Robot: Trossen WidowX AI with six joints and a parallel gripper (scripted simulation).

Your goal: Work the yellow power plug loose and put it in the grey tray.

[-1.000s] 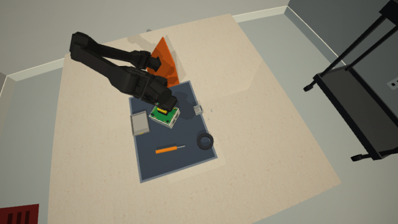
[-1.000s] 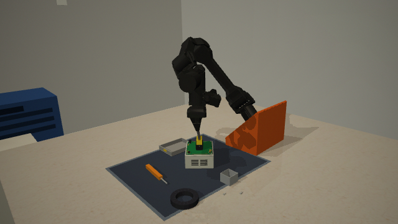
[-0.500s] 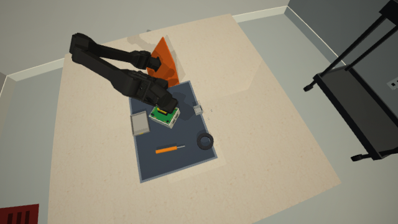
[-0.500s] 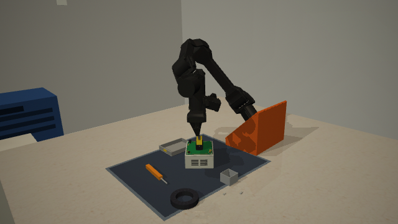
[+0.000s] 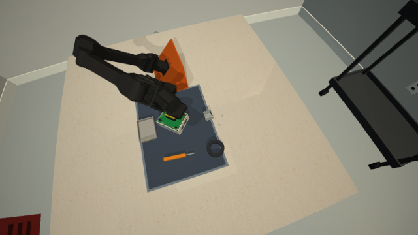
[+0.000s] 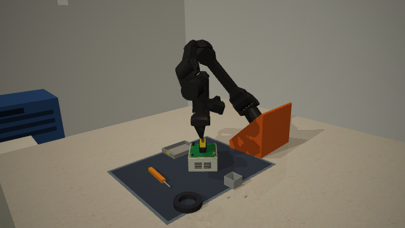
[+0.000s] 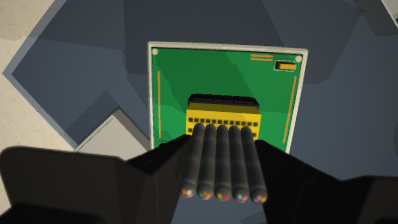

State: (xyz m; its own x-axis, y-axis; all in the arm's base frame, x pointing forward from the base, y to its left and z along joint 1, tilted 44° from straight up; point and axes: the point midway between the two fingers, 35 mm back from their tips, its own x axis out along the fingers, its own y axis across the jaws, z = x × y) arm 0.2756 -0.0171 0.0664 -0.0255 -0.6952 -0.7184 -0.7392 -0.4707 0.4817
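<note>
Now: the yellow power plug 2 cm below my gripper tip. Round my gripper tip: dark mat 10 cm below, 5 cm ahead.
</note>
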